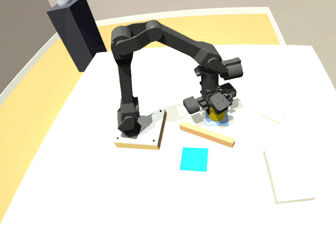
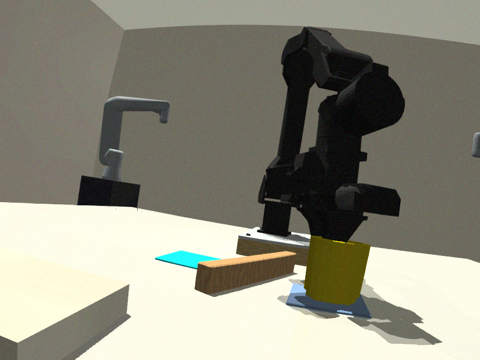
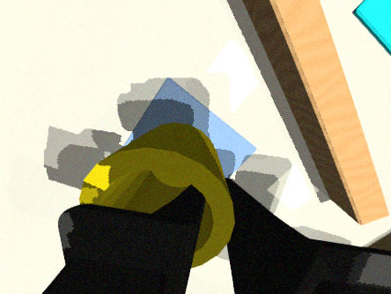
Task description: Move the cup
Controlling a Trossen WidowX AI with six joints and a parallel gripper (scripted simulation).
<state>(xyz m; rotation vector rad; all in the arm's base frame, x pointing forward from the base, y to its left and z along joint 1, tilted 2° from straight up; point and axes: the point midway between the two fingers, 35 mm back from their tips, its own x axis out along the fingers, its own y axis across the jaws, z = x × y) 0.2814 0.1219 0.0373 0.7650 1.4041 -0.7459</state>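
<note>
Right now the light blue pad is 4 cm below my gripper tip, 2 cm ahead of it and 1 cm to the left of it. Round my gripper tip: yellow cup (2 cm to the left, 2 cm ahead); wooden bar (8 cm to the right, 3 cm below, 1 cm behind); teal pad (18 cm to the right, 4 cm below, 3 cm behind).
</note>
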